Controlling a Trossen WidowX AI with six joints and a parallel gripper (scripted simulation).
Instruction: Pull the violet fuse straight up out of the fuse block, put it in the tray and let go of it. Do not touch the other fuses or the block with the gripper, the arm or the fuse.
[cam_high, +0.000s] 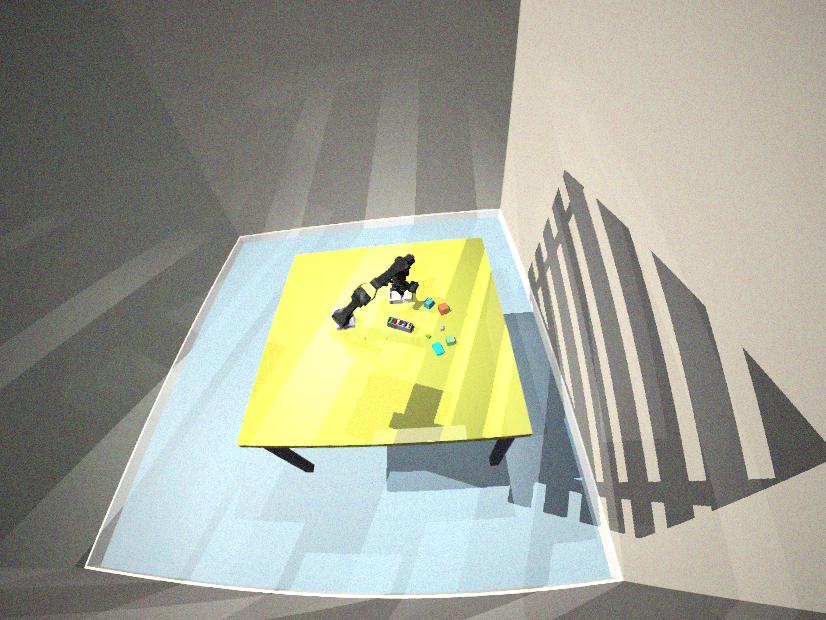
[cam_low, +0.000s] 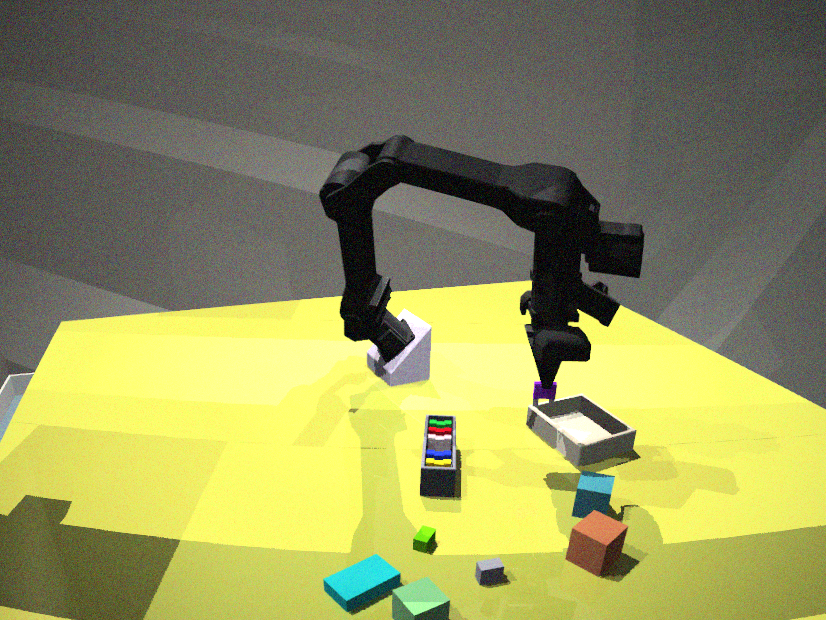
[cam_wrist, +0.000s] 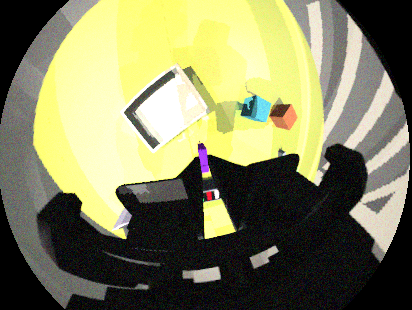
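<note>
The tray lies 100 mm below my gripper tip, 80 mm to the left of it and 30 mm behind it. From my gripper tip the other things lie so: violet fuse (10 mm below); teal cube (140 mm ahead, 80 mm below); orange cube (220 mm ahead, 80 mm below, 40 mm to the right).
</note>
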